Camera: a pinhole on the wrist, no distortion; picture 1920 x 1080 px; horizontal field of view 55.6 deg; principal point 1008.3 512.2 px. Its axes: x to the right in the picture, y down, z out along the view. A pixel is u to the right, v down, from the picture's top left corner.
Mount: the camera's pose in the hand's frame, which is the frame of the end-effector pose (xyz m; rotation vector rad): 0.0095 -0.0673 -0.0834 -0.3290 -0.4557 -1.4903
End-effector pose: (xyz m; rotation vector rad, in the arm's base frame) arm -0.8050 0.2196 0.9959 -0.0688 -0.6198 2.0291
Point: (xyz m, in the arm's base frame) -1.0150 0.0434 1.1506
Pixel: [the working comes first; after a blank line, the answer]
In the camera's frame: -0.0364 0.0235 0.4194

850 614
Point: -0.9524 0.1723 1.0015
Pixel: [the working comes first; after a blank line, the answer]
In the camera's frame: -0.1026 0.0519 0.2255

180 931
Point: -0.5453 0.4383 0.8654
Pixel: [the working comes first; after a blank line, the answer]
In the camera's frame: 0.0530 -0.0138 -0.2504

behind the camera
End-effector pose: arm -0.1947 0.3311 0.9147 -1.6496 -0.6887 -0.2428
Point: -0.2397 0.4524 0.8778
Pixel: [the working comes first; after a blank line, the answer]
In the camera's frame: 0.0461 -0.0097 0.2234

1384 433
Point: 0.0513 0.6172 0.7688
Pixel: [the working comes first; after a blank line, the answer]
In the camera's frame: -0.1072 0.2367 0.4221

outside the picture
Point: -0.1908 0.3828 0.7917
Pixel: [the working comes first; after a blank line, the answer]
In the camera's frame: -0.0725 -0.0341 0.2232

417 234
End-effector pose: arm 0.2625 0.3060 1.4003 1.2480 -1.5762 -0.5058
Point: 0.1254 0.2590 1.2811
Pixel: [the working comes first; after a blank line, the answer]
In the camera's frame: 0.1113 -0.0098 0.2409

1849 438
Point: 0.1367 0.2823 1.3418
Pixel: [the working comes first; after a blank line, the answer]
In the camera's frame: 0.0465 -0.0022 0.2306

1376 495
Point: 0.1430 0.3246 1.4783
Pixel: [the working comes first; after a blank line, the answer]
In the camera's frame: -0.0940 0.0245 0.2262

252 709
